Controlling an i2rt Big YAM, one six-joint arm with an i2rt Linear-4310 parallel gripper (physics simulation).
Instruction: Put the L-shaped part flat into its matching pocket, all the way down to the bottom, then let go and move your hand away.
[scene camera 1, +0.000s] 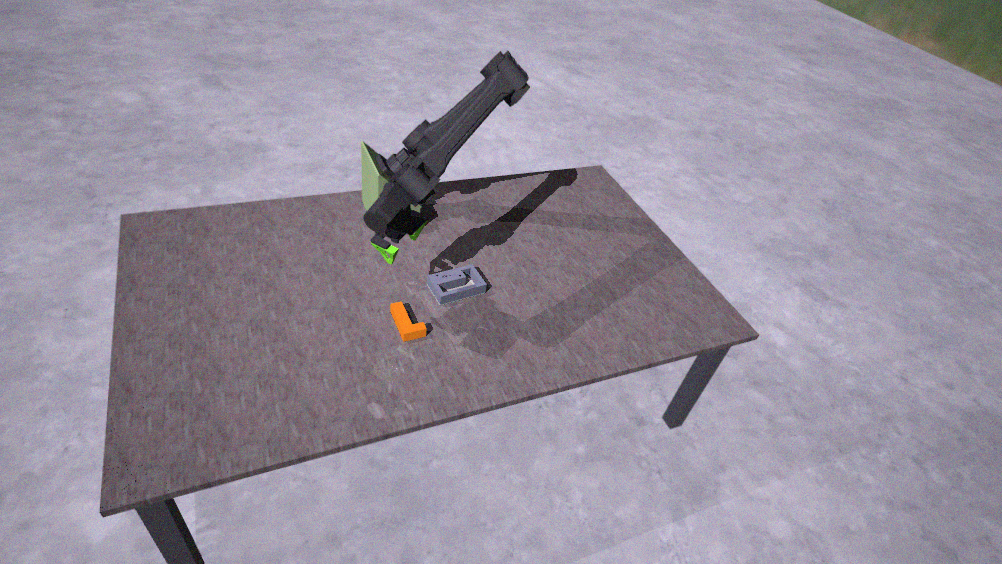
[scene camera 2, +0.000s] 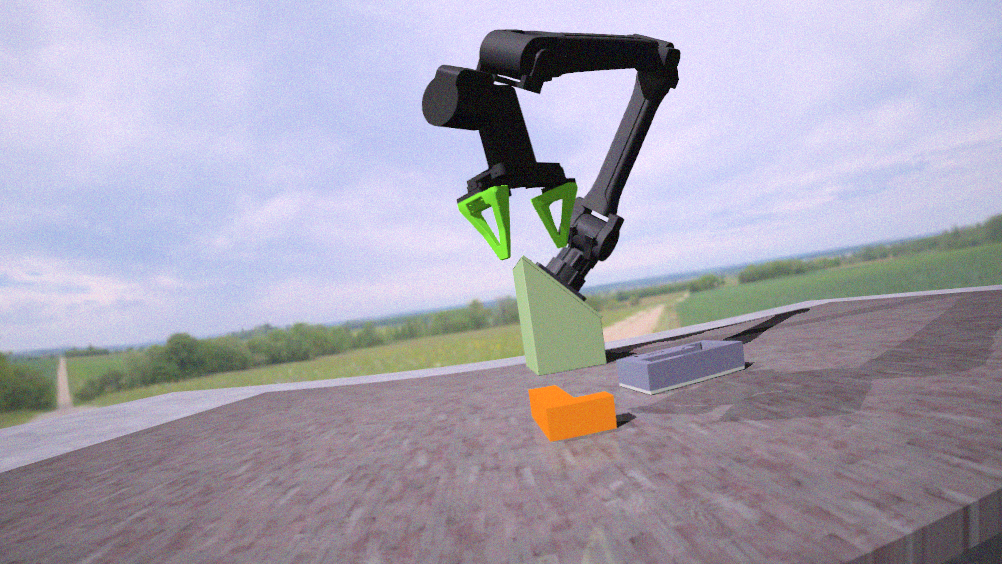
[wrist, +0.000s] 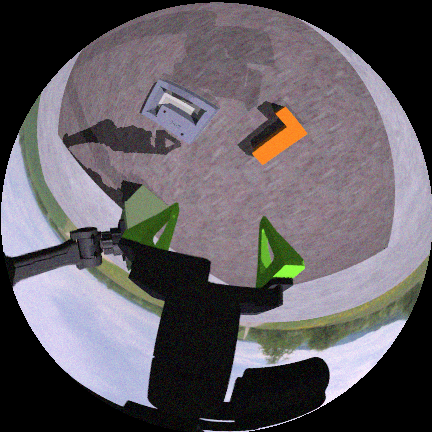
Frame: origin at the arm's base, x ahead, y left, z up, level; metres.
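Where they show: gripper, fingertip midpoint: (scene camera 1: 401, 251) (scene camera 2: 536, 253) (wrist: 219, 212); arm's base at its link origin: (scene camera 1: 392, 175) (scene camera 2: 554, 288).
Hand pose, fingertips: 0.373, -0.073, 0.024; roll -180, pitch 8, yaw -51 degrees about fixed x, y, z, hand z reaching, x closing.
Observation:
Things, the pixels of their top centre, and the offset from my fingertips, as dx, dy, dz. Level surfaces: height alone.
- orange L-shaped part at its top centre: (scene camera 2: 566, 392) (wrist: 273, 136) (scene camera 1: 408, 316) +0.082, +0.000, -0.150
- pocket block at its top centre: (scene camera 2: 678, 350) (wrist: 172, 109) (scene camera 1: 457, 279) -0.013, +0.165, -0.143
- table at its surface level: dz -0.180
The orange L-shaped part (scene camera 1: 403, 323) (scene camera 2: 574, 414) (wrist: 282, 139) lies flat on the table, apart from the grey-blue pocket block. The pocket block (scene camera 1: 459, 295) (scene camera 2: 697, 371) (wrist: 197, 131) stands beside it, nearer the right side in scene camera 1; its pocket is open at the top and a light floor shows inside. My gripper (scene camera 1: 405, 250) (scene camera 2: 533, 253) (wrist: 219, 212) is open and empty, with its green fingers wide apart. It hangs high above the table, pointing downward, and touches neither the part nor the block.
The pale green arm base (scene camera 1: 373, 178) (scene camera 2: 564, 329) (wrist: 146, 209) stands at the table's back edge. The arm (scene camera 1: 462, 115) (scene camera 2: 588, 54) reaches over the table (scene camera 1: 245, 336) (scene camera 2: 280, 476) (wrist: 340, 165) and casts dark shadows around the block.

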